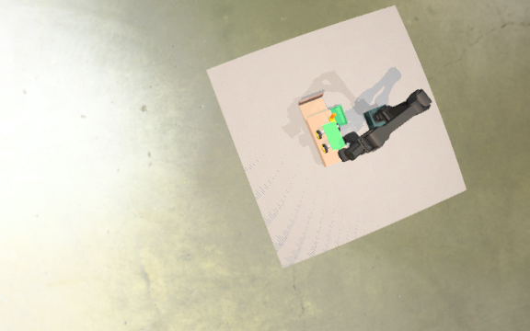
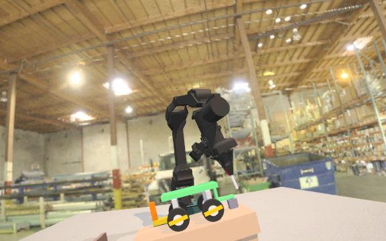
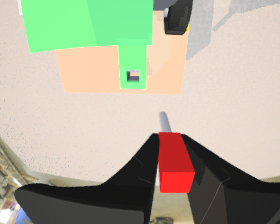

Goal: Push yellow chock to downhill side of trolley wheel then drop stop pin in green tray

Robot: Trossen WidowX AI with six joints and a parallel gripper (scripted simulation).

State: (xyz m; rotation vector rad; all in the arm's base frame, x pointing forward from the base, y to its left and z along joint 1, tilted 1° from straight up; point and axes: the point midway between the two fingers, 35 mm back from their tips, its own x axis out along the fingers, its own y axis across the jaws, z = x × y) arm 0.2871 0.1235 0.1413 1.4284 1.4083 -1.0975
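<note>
The green tray is 230 mm to the right of my gripper tip, 180 mm below it and 90 mm behind it. Round my gripper tip: peach ramp: 130 mm to the right, 130 mm below, 40 mm ahead; stop pin: right at my gripper tip.
</note>
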